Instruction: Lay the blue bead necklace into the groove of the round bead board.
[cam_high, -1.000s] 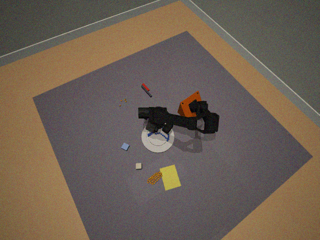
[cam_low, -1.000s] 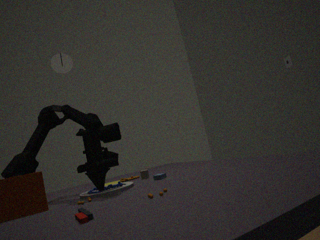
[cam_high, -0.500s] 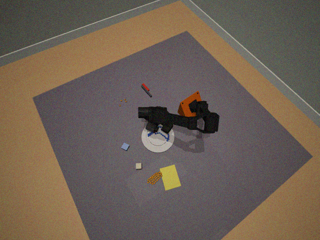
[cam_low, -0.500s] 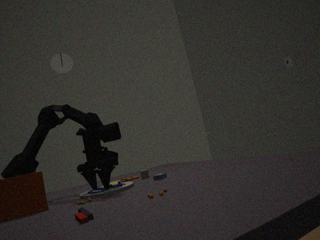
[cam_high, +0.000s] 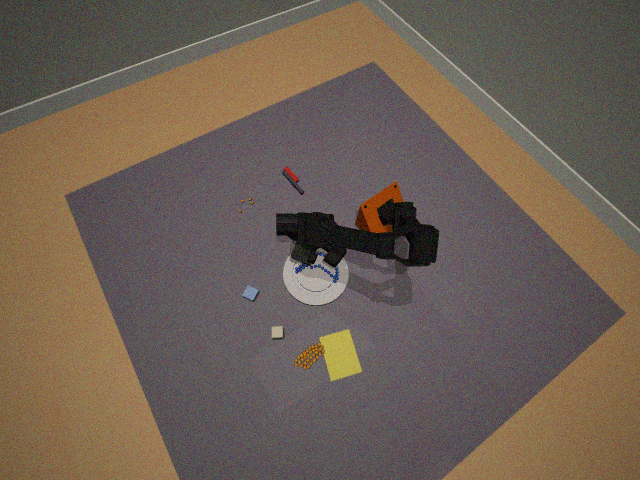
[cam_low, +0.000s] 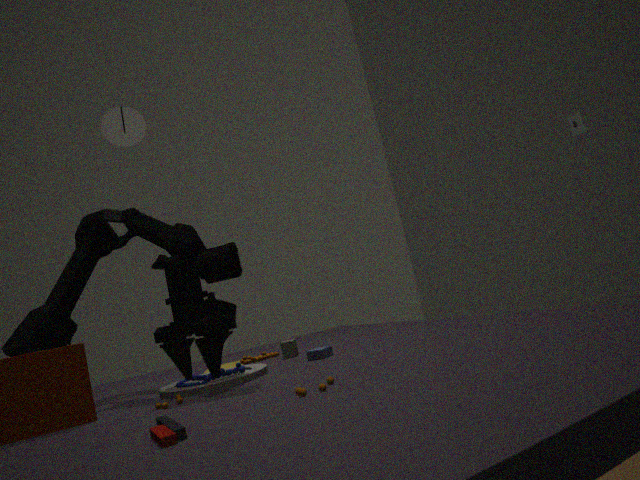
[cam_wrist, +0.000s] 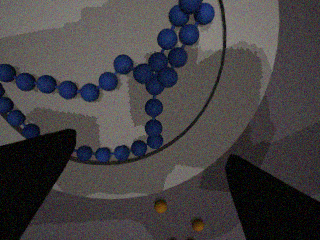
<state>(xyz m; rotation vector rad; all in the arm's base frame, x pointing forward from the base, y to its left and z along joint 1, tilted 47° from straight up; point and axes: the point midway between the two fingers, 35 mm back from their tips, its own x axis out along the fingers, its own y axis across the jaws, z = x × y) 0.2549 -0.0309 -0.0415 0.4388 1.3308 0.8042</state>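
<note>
Right now my gripper tip is 4 cm short of the round white bead board, 5 cm to the right of it and 1 cm above it. From my gripper tip the other things lie so: cream cube 23 cm ahead, 13 cm to the left; then grey tool 12 cm behind, 27 cm to the right, 2 cm below; then light blue cube 23 cm ahead, 2 cm to the right, 1 cm below.
</note>
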